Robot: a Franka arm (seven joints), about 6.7 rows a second.
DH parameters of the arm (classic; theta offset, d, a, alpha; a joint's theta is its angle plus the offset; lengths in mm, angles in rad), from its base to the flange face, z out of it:
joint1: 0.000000 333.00 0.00 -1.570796
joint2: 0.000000 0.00 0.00 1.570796
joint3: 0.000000 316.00 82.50 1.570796
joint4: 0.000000 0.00 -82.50 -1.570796
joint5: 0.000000 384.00 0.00 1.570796
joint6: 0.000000 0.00 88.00 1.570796
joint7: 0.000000 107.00 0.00 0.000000
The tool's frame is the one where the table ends.
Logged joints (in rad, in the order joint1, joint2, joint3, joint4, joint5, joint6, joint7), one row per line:
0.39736, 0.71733, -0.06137, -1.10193, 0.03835, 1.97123, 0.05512
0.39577, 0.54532, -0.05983, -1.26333, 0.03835, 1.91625, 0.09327
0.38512, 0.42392, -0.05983, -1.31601, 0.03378, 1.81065, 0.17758
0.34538, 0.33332, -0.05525, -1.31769, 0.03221, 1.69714, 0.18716
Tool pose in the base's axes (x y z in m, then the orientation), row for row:
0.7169, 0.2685, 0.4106, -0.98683, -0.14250, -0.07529, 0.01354
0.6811, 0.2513, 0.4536, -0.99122, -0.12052, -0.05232, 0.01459
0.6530, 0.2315, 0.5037, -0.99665, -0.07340, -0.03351, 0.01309
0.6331, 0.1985, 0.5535, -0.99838, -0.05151, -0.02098, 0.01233
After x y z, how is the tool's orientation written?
As a quaternion, x y z w.
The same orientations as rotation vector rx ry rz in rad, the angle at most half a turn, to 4 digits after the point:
-3.0738, -0.4439, -0.2345
-3.0854, -0.3751, -0.1629
-3.1053, -0.2287, -0.1044
-3.1121, -0.1606, -0.0654

